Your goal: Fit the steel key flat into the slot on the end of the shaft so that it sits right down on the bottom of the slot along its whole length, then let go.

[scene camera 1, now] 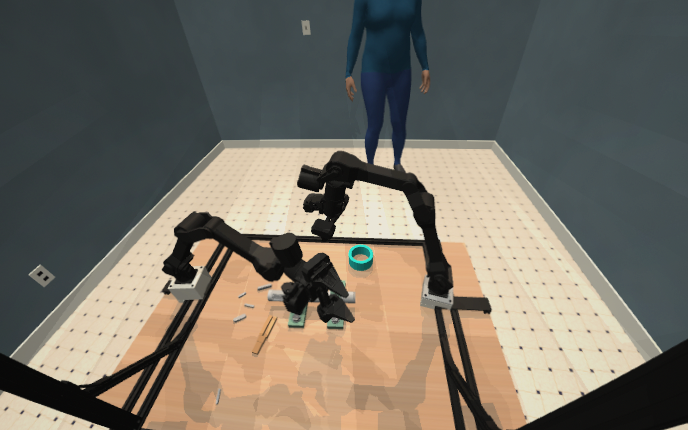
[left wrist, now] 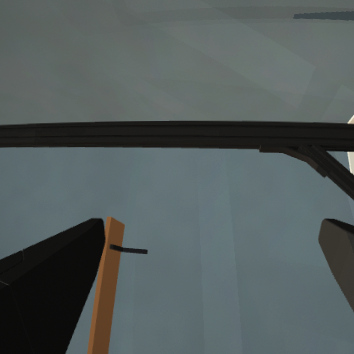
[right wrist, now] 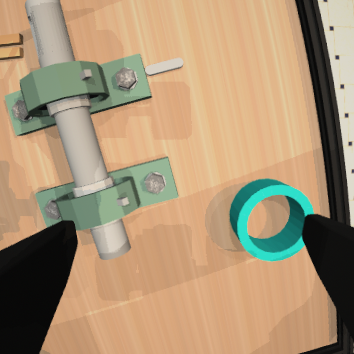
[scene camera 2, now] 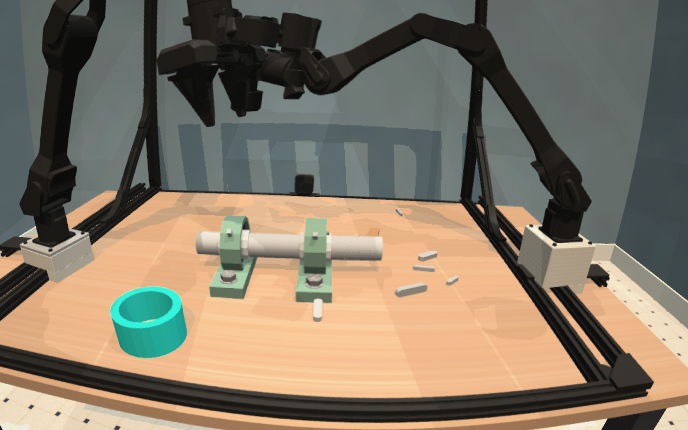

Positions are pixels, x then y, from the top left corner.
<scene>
my left gripper: open, holds nothing
my right gripper: open, holds nothing
a teal ring (scene camera 2: 156, 338): on the table
</scene>
